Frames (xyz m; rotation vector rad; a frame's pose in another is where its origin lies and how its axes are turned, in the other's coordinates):
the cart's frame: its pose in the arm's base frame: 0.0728 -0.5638 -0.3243 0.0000 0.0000 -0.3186
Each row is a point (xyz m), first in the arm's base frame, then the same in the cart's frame.
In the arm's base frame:
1: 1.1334 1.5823 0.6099
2: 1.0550 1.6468 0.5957
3: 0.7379 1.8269 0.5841
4: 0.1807 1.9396 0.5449
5: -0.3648 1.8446 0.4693
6: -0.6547 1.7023 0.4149
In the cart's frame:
1: 0.3350 2.3703 0.9342
2: 0.2403 2.4070 0.9200
3: -0.1172 2.4787 0.9084
4: -0.6817 2.4112 0.8692
5: -1.1700 2.1501 0.7936
6: -1.4007 1.9242 0.7392

